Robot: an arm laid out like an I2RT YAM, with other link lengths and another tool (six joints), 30 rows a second.
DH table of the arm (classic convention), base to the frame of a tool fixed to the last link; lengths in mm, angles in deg. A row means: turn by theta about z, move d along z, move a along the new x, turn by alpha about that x. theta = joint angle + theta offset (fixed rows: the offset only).
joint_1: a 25, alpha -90, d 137.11, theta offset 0
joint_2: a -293.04, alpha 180, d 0, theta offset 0
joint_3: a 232.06, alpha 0, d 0, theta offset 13.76
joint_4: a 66.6, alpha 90, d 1.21, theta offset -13.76
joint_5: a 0, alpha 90, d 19.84, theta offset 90
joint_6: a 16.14, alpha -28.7, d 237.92, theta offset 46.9
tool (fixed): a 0, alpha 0, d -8.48, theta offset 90
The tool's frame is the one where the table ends.
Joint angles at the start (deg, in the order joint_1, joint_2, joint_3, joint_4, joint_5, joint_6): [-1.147, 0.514, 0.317, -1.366, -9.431, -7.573]
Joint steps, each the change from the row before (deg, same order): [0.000, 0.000, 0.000, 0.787, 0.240, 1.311]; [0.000, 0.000, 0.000, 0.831, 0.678, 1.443]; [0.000, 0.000, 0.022, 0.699, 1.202, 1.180]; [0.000, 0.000, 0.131, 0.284, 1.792, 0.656]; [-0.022, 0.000, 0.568, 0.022, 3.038, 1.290]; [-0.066, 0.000, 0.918, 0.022, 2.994, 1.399]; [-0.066, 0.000, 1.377, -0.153, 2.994, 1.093]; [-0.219, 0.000, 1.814, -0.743, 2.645, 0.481]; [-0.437, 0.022, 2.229, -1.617, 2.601, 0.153]
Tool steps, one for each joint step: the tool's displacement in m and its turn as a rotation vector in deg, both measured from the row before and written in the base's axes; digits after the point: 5 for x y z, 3 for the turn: [0.00050, -0.00081, 0.00372, 1.277, -0.601, -0.266]; [0.00059, -0.00254, 0.00393, 1.409, -0.637, -0.687]; [0.00055, -0.00468, 0.00353, 1.166, -0.582, -1.193]; [0.00025, -0.00713, 0.00251, 0.676, -0.355, -1.781]; [-0.00050, -0.01214, 0.00498, 1.355, -0.527, -3.025]; [-0.00146, -0.01210, 0.00812, 1.496, -0.947, -3.003]; [-0.00270, -0.01207, 0.01139, 1.236, -1.290, -2.991]; [-0.00402, -0.01133, 0.01231, 0.657, -1.128, -2.818]; [-0.00563, -0.01197, 0.01135, 0.373, -0.621, -3.013]
